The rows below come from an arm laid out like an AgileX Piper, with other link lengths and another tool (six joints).
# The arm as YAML. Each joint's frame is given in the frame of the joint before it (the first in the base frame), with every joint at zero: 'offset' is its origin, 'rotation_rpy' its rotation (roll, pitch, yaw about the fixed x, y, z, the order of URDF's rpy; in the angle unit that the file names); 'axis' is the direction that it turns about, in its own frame. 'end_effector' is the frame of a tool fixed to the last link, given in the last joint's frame.
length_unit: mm
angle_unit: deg
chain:
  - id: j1
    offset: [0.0, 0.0, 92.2]
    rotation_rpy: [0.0, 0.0, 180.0]
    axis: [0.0, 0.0, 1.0]
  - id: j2
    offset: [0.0, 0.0, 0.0]
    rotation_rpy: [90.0, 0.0, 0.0]
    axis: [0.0, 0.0, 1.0]
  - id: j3
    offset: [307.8, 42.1, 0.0]
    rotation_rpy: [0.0, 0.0, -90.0]
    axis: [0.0, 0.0, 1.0]
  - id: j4
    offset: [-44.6, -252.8, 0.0]
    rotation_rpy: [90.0, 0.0, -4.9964]
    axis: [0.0, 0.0, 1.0]
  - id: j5
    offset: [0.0, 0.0, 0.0]
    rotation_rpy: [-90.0, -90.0, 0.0]
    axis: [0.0, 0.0, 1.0]
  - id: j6
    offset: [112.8, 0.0, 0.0]
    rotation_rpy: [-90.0, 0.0, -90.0]
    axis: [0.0, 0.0, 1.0]
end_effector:
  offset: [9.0, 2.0, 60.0]
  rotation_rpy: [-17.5, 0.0, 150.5]
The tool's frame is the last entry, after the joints.
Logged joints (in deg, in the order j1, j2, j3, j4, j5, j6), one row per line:
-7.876 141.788 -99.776 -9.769 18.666 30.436
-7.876 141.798 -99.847 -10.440 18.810 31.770
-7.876 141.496 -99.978 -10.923 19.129 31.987
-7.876 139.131 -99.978 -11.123 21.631 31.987
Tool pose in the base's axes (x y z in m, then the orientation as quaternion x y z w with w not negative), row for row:
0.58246 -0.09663 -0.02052 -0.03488 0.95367 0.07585 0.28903
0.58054 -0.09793 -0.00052 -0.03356 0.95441 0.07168 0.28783
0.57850 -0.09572 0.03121 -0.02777 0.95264 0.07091 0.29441
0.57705 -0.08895 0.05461 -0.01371 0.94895 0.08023 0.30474
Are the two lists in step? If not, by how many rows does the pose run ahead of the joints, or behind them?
The pose runs 2 rows ahead of the joints: the pose in row i belongs to the joints in row i + 2.
